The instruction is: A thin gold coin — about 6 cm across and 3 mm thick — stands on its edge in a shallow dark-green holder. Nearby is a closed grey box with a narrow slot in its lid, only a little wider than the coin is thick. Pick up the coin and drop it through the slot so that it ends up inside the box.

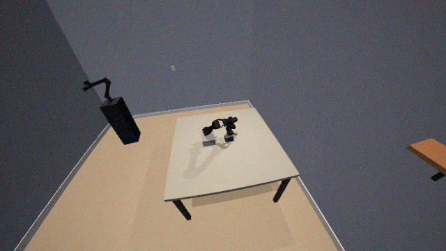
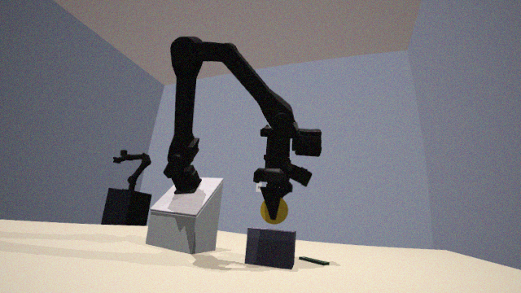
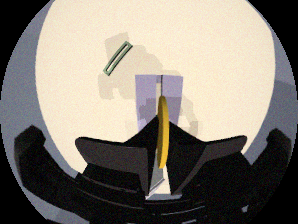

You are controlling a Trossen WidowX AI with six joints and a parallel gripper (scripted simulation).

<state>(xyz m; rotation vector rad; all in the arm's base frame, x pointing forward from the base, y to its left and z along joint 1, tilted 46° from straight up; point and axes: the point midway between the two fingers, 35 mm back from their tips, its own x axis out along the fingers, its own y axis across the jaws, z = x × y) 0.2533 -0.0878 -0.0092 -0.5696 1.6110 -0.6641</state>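
My gripper tip is now 20 mm below the coin.
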